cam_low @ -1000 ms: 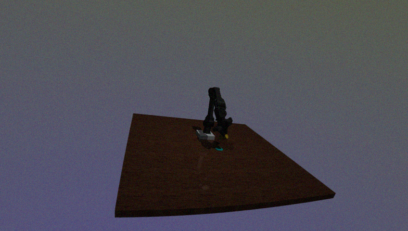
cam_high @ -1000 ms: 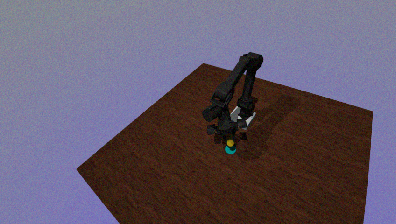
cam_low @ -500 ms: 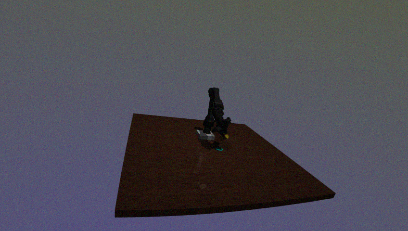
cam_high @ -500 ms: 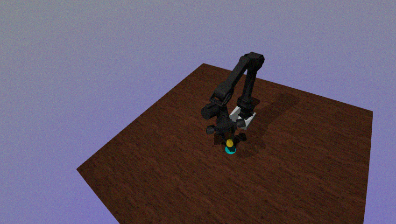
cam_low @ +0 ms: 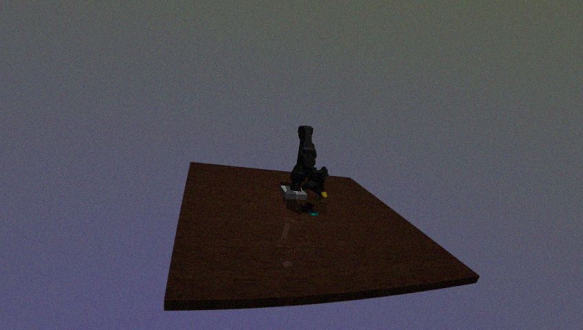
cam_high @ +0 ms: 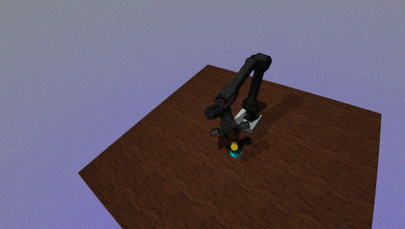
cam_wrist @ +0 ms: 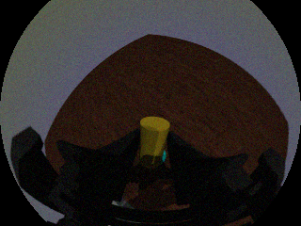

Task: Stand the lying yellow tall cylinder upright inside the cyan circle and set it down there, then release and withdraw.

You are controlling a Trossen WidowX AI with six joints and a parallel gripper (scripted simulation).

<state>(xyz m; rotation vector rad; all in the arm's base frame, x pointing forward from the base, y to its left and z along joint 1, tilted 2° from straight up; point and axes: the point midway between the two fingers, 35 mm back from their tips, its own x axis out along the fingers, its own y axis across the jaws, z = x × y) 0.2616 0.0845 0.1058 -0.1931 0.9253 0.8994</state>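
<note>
My gripper tip is 12 cm above the cyan circle, 4 cm past it and 2 cm to the left of it. The rest, counted from my gripper tip: yellow tall cylinder (2 cm below, 1 cm to the right, 1 cm behind).
</note>
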